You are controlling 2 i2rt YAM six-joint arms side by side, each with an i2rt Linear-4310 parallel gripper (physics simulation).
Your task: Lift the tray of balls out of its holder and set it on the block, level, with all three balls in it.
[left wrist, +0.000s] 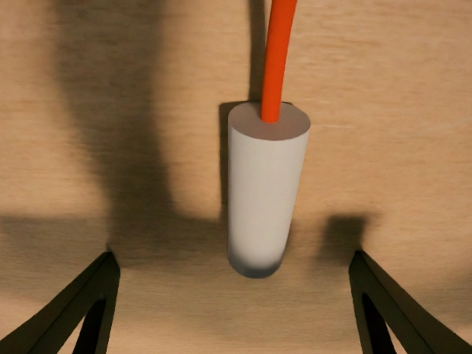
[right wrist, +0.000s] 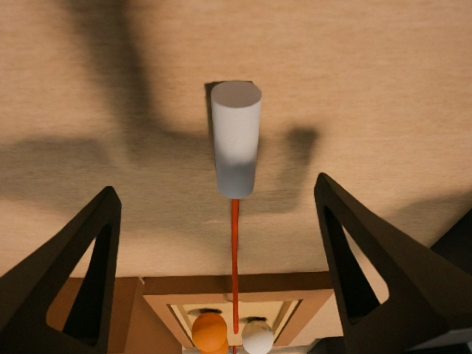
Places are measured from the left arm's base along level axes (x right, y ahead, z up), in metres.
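Where they show: left gripper, between the fingertips: (left wrist: 233,261); right gripper, between the fingertips: (right wrist: 217,187).
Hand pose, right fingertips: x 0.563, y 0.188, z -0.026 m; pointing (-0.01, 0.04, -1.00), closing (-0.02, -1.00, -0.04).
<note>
Each offset is from my right fingertips to the top centre of the thing. "pt": to the spot under its first point. Level surfaces: height alone.
In the left wrist view a white cylindrical handle {pt dx -0.493, dy +0.012, dz +0.004 m} (left wrist: 262,195) stands between the fingers of my left gripper (left wrist: 233,261), which is open; a red-orange cord {pt dx -0.464, dy +0.010, dz -0.002 m} (left wrist: 277,55) runs up from its end. In the right wrist view another white handle {pt dx +0.032, dy -0.010, dz +0.004 m} (right wrist: 236,140) is between and slightly beyond the fingertips of my right gripper (right wrist: 217,187), also open. A red cord {pt dx -0.084, dy -0.006, dz -0.009 m} (right wrist: 235,250) runs from it toward the pale tray {pt dx -0.238, dy -0.046, dz -0.007 m} (right wrist: 275,309) at the bottom edge. An orange ball {dx -0.236, dy +0.029, dz +0.033 m} (right wrist: 209,332), part of a second orange ball {pt dx -0.308, dy +0.021, dz +0.020 m} (right wrist: 221,349) and a white ball {pt dx -0.262, dy -0.024, dz +0.016 m} (right wrist: 257,337) show in the tray.
A brown wooden frame {dx -0.281, dy -0.002, dz +0.003 m} (right wrist: 200,285), apparently the holder, surrounds the tray. A brown box-like piece {pt dx -0.137, dy +0.088, dz +0.007 m} (right wrist: 126,300), probably the block, is beside it at lower left, partly behind a finger. A dark object {pt dx -0.081, dy -0.164, dz -0.001 m} (right wrist: 457,245) is at the right edge. Gripper shadows fall on the wooden table {dz -0.014 m} (left wrist: 390,125) (right wrist: 375,65).
</note>
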